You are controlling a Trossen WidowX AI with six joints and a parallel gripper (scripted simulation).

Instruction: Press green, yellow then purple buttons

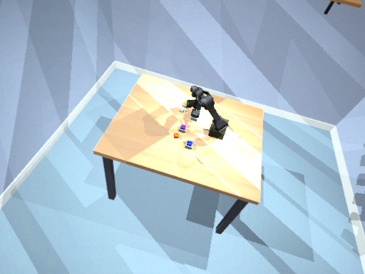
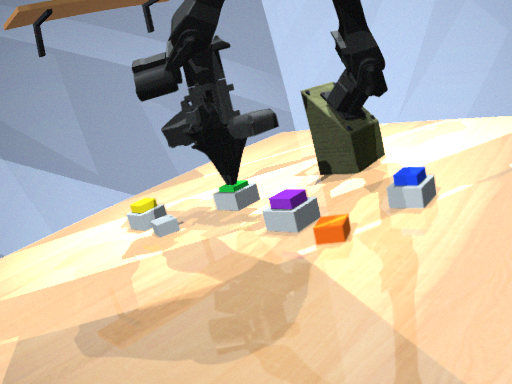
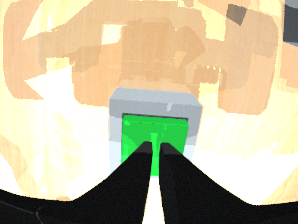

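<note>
The green button is 1 cm below my gripper tip. Also, from my gripper tip: purple button (16 cm to the left, 4 cm ahead); yellow button (10 cm to the right, 10 cm ahead); small grey block (11 cm ahead, 3 cm to the right, 2 cm below).
</note>
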